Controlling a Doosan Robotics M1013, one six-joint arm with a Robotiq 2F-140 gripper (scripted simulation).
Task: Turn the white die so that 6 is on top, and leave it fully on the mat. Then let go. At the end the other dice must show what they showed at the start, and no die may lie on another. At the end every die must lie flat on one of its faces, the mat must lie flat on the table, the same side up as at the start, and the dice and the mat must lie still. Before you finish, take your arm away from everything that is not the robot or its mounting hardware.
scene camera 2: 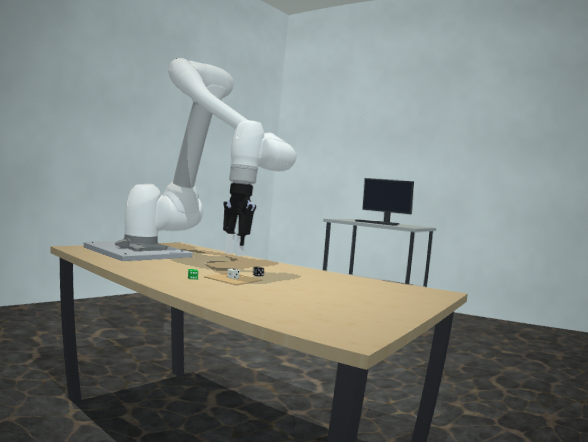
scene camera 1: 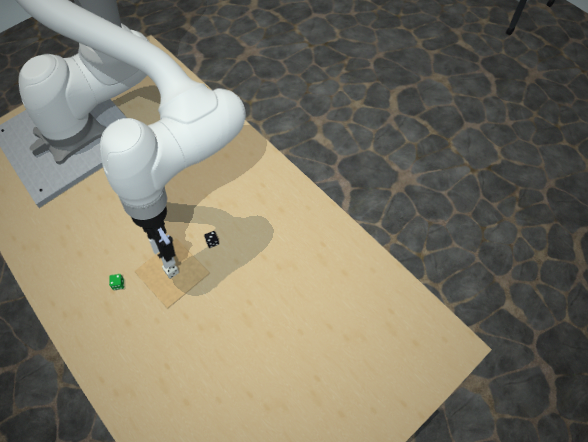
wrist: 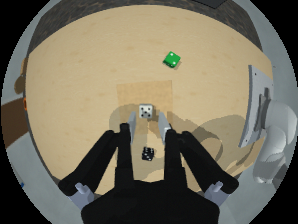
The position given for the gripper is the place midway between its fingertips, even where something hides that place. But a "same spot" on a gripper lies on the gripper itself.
The gripper shows in scene camera 2, in scene camera 1 (164, 257) and in the wrist view. One and the same spot on the gripper: (wrist: 217, 185) is (scene camera 2: 227, 205).
